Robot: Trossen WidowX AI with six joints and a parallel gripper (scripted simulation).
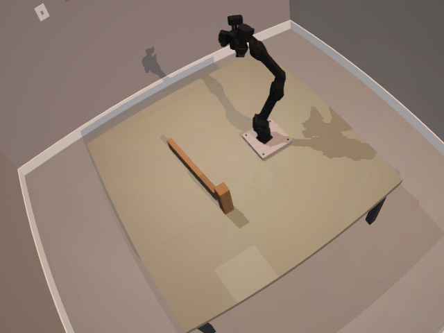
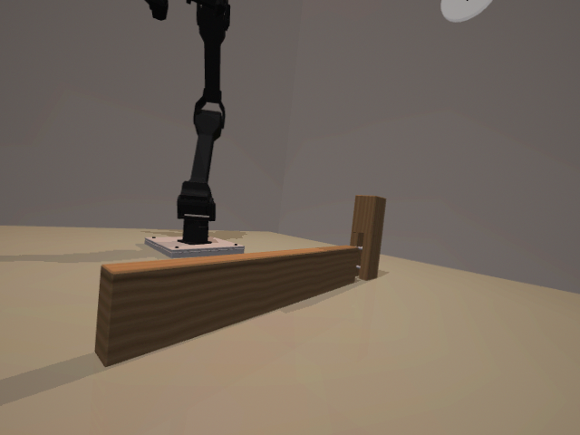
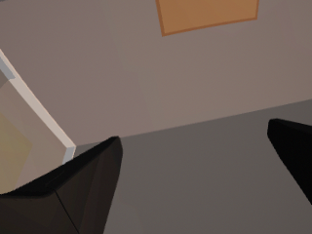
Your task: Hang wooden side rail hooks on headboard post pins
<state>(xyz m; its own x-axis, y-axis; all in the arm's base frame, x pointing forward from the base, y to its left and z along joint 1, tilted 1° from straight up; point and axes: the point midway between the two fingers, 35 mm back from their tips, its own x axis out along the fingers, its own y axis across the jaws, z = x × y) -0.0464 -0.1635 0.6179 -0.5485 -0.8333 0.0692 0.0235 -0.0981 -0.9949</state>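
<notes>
My gripper tip is now 48 cm short of the headboard post, 35 cm to the right of it and 56 cm above it.
</notes>
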